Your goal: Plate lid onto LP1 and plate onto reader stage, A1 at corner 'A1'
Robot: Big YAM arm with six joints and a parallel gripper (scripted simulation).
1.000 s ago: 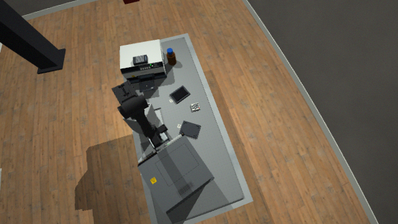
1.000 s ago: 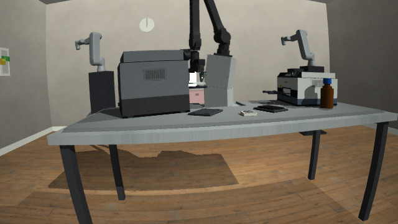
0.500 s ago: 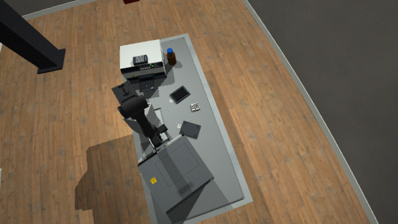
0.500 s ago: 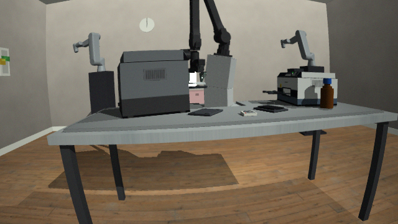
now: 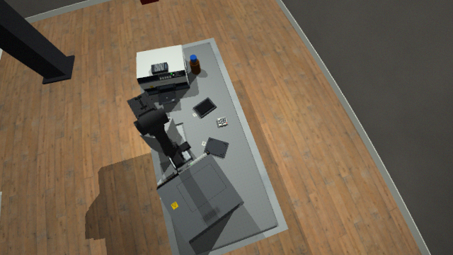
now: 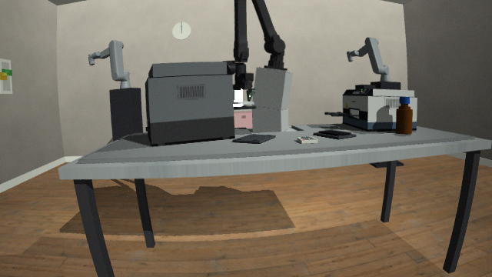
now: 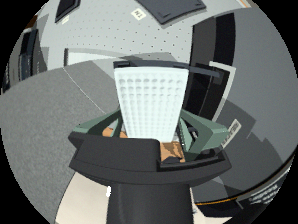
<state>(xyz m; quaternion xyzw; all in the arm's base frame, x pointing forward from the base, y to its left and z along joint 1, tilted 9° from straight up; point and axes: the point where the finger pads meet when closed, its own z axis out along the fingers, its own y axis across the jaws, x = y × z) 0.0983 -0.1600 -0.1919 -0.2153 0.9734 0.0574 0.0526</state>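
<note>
The lidded plate is right at my hand. Also, from my hand: brown capped bottle 81 cm to the left, 20 cm ahead, 3 cm below.
</note>
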